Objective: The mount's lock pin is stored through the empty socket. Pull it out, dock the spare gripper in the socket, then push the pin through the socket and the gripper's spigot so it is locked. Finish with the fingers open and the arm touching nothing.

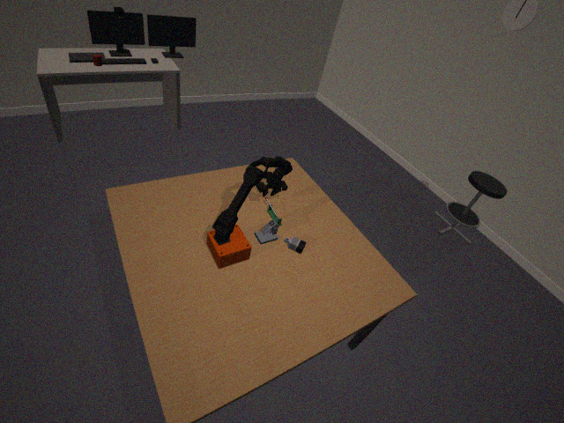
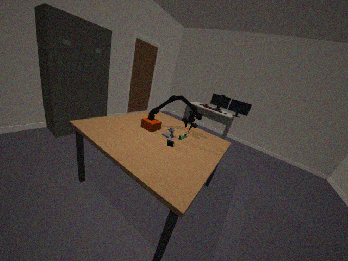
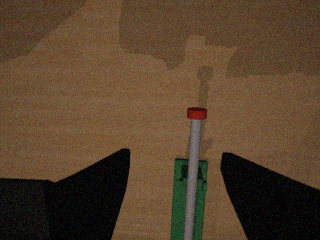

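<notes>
The green holder is 10 cm to the right of my gripper tip and 7 cm below it. The rest, counted from my gripper tip: spare gripper: 33 cm to the right, 7 cm below, 3 cm behind; grey mount: 21 cm to the right, 11 cm behind, 4 cm below.
</notes>
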